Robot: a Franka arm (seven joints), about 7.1 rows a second.
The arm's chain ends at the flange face. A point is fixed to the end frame.
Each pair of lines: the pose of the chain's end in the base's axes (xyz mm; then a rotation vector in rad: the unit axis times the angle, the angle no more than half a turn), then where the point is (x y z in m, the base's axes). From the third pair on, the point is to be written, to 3 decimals.
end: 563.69 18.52 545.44 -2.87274 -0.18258 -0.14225
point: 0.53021 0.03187 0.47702
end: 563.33 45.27 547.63 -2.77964 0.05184 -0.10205
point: 0.52933 0.07080 0.48304
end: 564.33 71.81 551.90 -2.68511 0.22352 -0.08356
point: 0.532 0.107 0.491
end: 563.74 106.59 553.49 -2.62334 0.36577 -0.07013
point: 0.534 0.148 0.496
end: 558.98 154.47 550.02 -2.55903 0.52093 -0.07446
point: 0.533 0.202 0.495
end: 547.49 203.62 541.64 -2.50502 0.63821 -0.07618
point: 0.525 0.255 0.488
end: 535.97 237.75 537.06 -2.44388 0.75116 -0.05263
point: 0.516 0.293 0.487
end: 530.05 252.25 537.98 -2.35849 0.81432 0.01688
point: 0.511 0.312 0.493
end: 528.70 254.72 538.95 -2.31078 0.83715 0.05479
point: 0.510 0.317 0.497
